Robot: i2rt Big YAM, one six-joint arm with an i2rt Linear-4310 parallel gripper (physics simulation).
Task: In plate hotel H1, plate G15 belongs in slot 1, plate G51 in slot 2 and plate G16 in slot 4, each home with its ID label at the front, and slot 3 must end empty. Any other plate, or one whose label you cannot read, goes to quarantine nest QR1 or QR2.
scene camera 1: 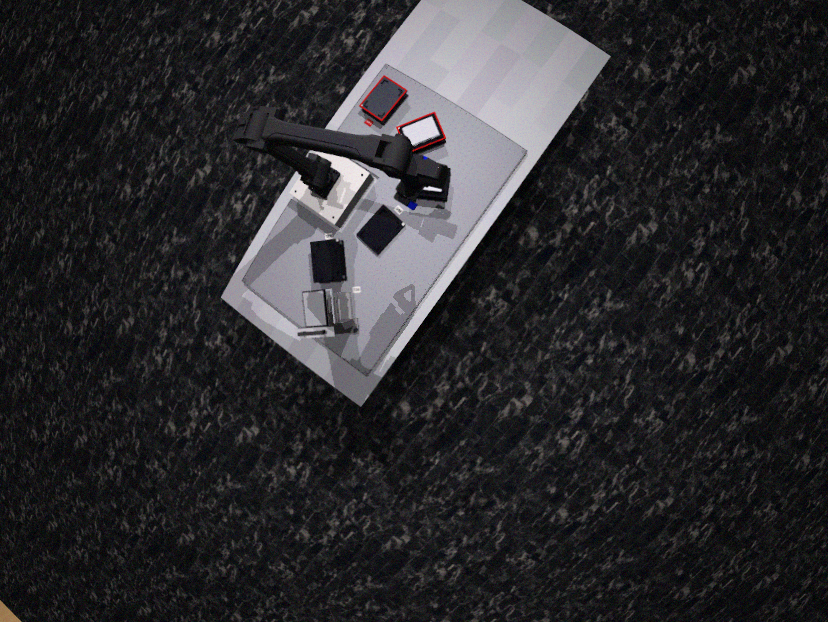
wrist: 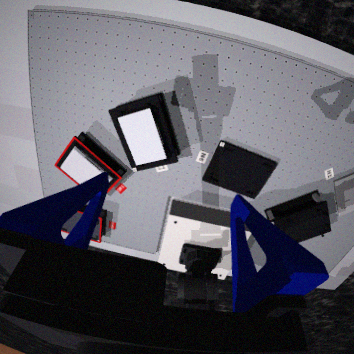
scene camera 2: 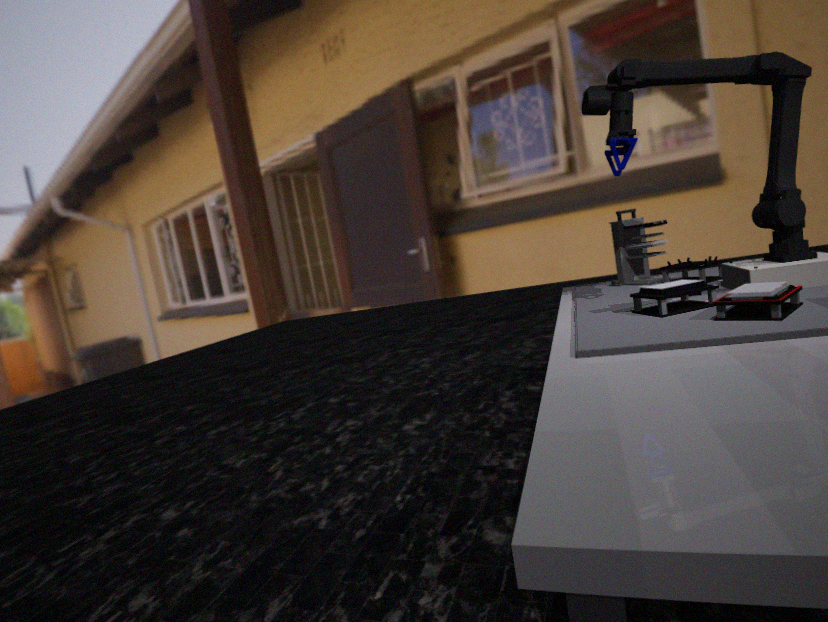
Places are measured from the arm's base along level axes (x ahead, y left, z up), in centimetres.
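Pixels of known places: gripper, fingertip midpoint: (scene camera 1: 424,190) (wrist: 171,189) (scene camera 2: 619,172); arm's base, link origin: (scene camera 1: 324,181) (wrist: 198,254) (scene camera 2: 789,259).
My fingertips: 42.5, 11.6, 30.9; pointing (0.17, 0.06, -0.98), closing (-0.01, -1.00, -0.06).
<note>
For each thing: its middle in the pictures, then the offset to it from my fingertips, as dx, dy, dz. "spot": a spot on its surface instead.
- black nest with a white plate, surface spot: (wrist: 142,136) (scene camera 2: 670,284) spot: -7.3, +9.3, -30.6
- red-rimmed nest, body centre: (wrist: 80,220) (scene camera 1: 383,100) -42.2, +29.6, -34.7
- Hotel H1, body centre: (scene camera 1: 323,317) (scene camera 2: 638,245) -11.2, -54.9, -22.8
- pale plate, body centre: (scene camera 1: 315,308) (scene camera 2: 644,225) -13.7, -51.7, -15.6
- small H1 label, surface spot: (wrist: 329,173) (scene camera 1: 356,290) spot: -9.1, -41.8, -36.9
My gripper (scene camera 1: 418,181) (scene camera 2: 617,172) (wrist: 171,189) is open and empty, high above the board, over the black nest with a white plate (scene camera 2: 674,284) (wrist: 142,136). In scene camera 1 the arm mostly hides that plate. Another white plate (scene camera 1: 421,131) (scene camera 2: 756,289) (wrist: 82,168) sits in a red-rimmed quarantine nest (scene camera 1: 442,138) (scene camera 2: 796,294). The other red-rimmed nest (scene camera 1: 383,98) shows no plate. Hotel H1 (scene camera 1: 311,332) (scene camera 2: 623,249) stands at the board's far end. A pale plate (scene camera 1: 314,307) appears to lie in it; its slot is unclear. No plate's ID label is readable.
Two black nests (scene camera 1: 380,229) (scene camera 1: 327,259) (wrist: 241,169) (wrist: 302,221) without plates stand between the gripper and the hotel. The white arm base (scene camera 1: 348,180) (scene camera 2: 769,271) (wrist: 172,240) stands at the board's edge. A small H1 label (scene camera 1: 356,289) (wrist: 329,173) lies beside the hotel.
</note>
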